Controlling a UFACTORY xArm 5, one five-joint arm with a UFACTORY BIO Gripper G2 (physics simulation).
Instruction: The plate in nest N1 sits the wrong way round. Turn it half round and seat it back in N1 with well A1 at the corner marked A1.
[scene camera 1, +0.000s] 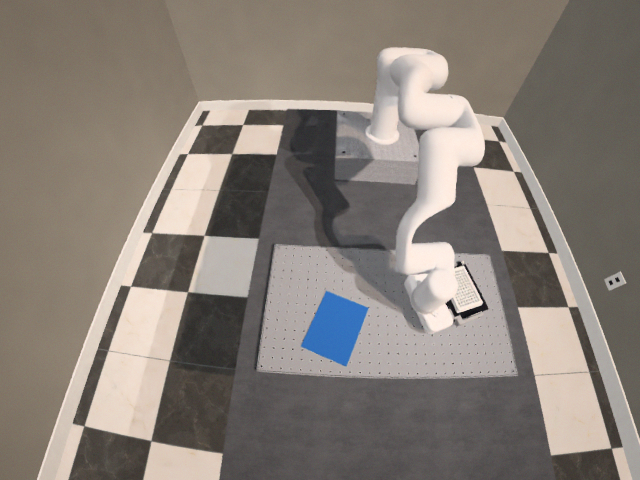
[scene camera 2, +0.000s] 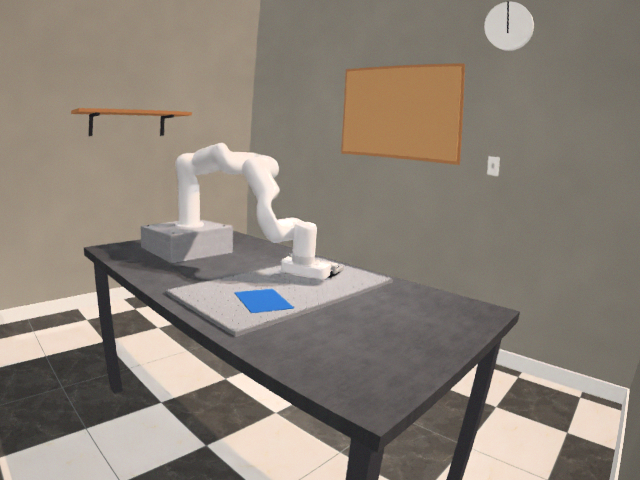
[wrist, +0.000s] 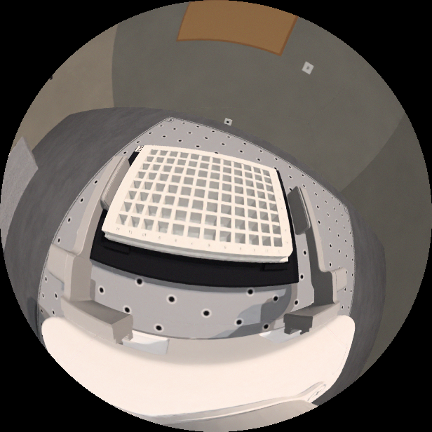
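Observation:
The white well plate (scene camera 1: 467, 289) (wrist: 200, 197) lies in the black nest N1 (scene camera 1: 480, 308) (wrist: 200, 270). The A1 label (wrist: 140, 148) is at the nest's far left corner in the wrist view. Small numbers run along the plate's near edge, the higher ones at the left; well A1 cannot be made out. My gripper (wrist: 207, 196) is open and empty, with one finger beside each short side of the plate. The left finger is close to the plate's side; a gap shows at the right one. In scene camera 2 the gripper body hides the plate.
The nest stands on a grey perforated board (scene camera 1: 392, 356) (scene camera 2: 206, 304) (wrist: 190, 310) on the dark table (scene camera 1: 382, 423) (scene camera 2: 413, 335). A flat blue rectangle (scene camera 1: 336, 328) (scene camera 2: 264, 300) lies on the same board, away from the nest. The arm's base block (scene camera 1: 376, 170) (scene camera 2: 187, 241) stands at the table's back.

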